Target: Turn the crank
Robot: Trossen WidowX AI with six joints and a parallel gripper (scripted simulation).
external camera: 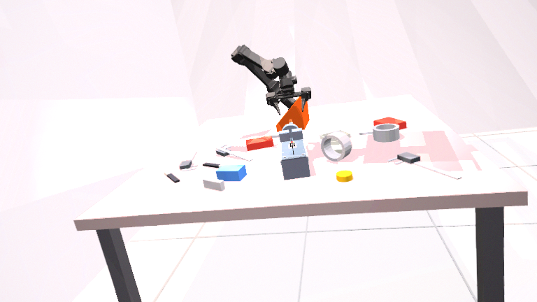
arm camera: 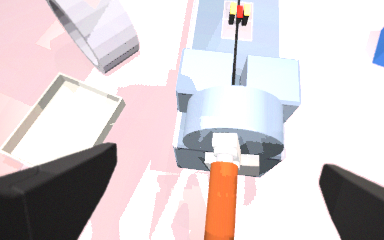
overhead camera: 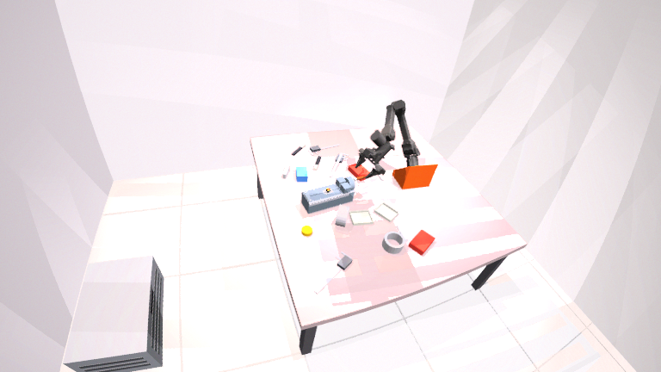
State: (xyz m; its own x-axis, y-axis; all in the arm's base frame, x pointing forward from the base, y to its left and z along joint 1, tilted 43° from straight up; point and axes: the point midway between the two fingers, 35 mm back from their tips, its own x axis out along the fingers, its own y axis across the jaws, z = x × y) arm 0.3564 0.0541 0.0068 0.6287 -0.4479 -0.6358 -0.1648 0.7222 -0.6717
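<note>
Now: gripper tip 10 mm past the orange handle, 10 mm to the left of it and 40 mm above it. The rest, counted from my gripper tip: red pointer: 160 mm ahead, 10 mm to the left, 80 mm below; then yellow disc: 320 mm ahead, 180 mm to the left, 150 mm below; then blue block: 240 mm ahead, 210 mm to the right, 140 mm below.
</note>
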